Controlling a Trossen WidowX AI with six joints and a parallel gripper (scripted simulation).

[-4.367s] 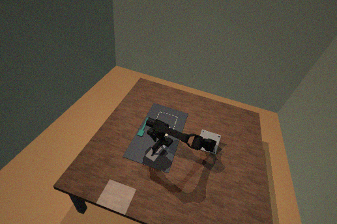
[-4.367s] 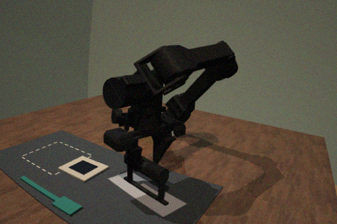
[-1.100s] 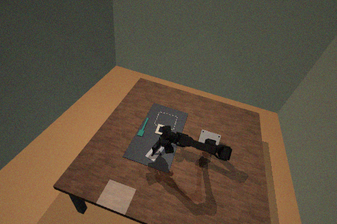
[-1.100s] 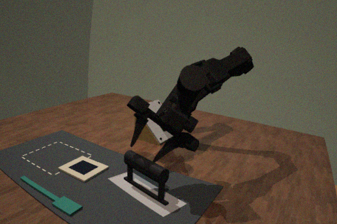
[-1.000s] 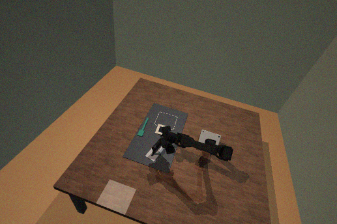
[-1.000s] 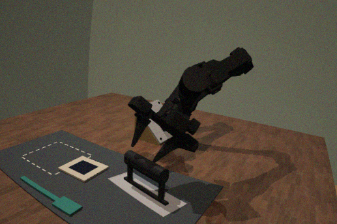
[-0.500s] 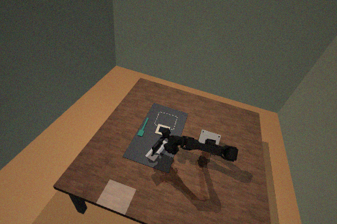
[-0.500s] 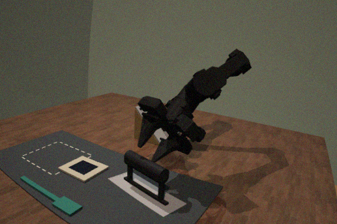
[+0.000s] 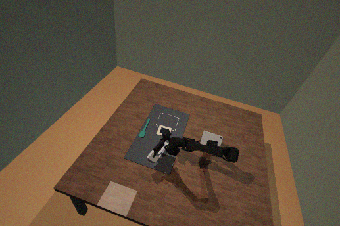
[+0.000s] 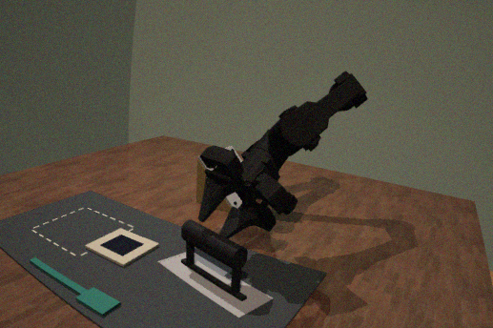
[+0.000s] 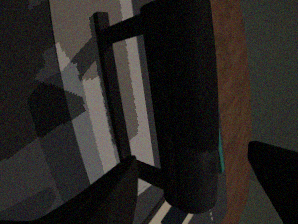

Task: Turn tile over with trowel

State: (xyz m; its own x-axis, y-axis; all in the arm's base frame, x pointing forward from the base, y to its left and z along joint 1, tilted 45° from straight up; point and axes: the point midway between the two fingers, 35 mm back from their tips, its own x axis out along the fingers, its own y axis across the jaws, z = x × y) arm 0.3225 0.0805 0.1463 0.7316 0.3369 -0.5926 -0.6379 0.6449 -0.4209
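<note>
My gripper tip is now 5 cm short of the grey mat, 15 cm to the left of it and 10 cm above it. The rest, counted from my gripper tip: green trowel 19 cm ahead, 13 cm to the right, 8 cm below; tan tile 4 cm ahead, 18 cm to the right, 8 cm below.
</note>
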